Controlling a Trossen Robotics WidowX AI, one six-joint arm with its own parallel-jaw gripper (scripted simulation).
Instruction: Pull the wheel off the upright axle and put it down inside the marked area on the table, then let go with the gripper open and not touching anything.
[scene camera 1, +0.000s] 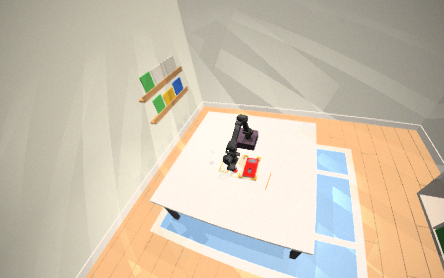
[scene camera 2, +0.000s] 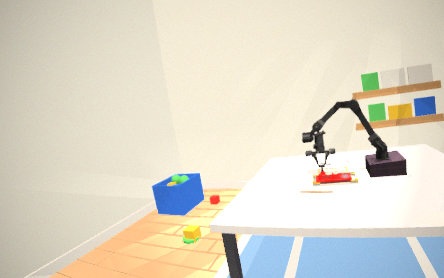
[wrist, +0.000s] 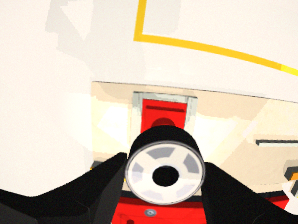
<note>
In view: my gripper (wrist: 165, 165) and a wheel (wrist: 163, 145).
</note>
